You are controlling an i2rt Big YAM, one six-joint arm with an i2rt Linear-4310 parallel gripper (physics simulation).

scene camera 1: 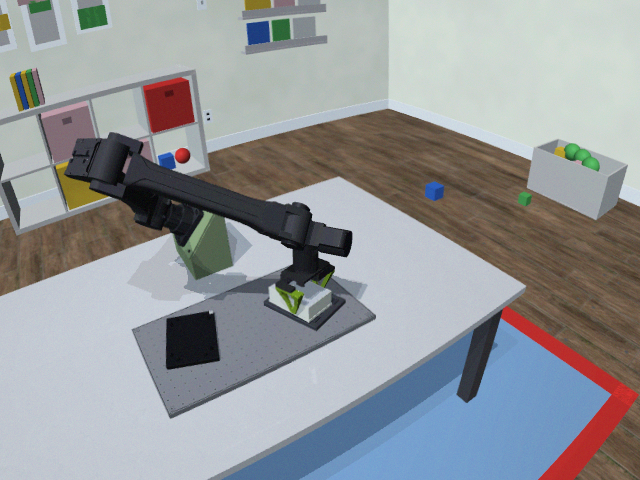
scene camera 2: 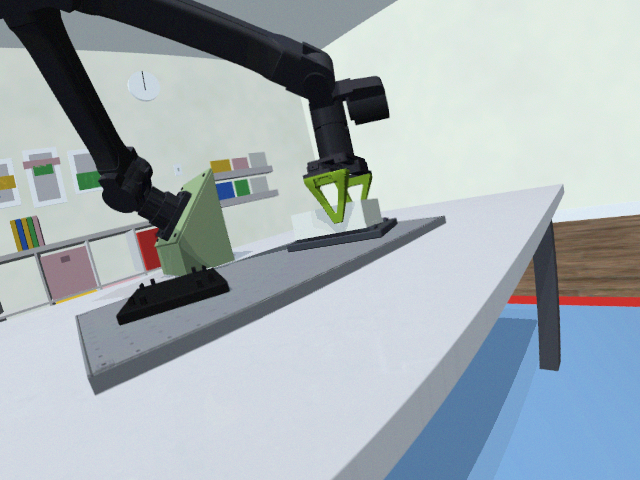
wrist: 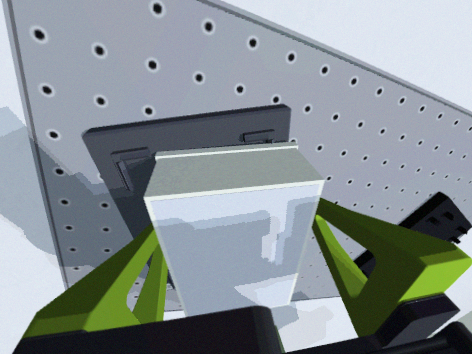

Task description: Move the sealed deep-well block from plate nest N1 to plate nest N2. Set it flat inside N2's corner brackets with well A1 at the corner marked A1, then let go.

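Observation:
The white sealed block sits in the dark grey nest N1. My gripper is open and points down over the block, with its green fingers low on either side. No clear squeeze on the block shows, and the far fingertip is hidden behind it in scene camera 2. The black nest N2 holds no block. A small pale mark shows at one N2 corner. The block's A1 corner cannot be made out.
Both nests stand on a grey perforated board on the white table. The green arm mount stands behind the board. N2's upright corner brackets show in scene camera 2.

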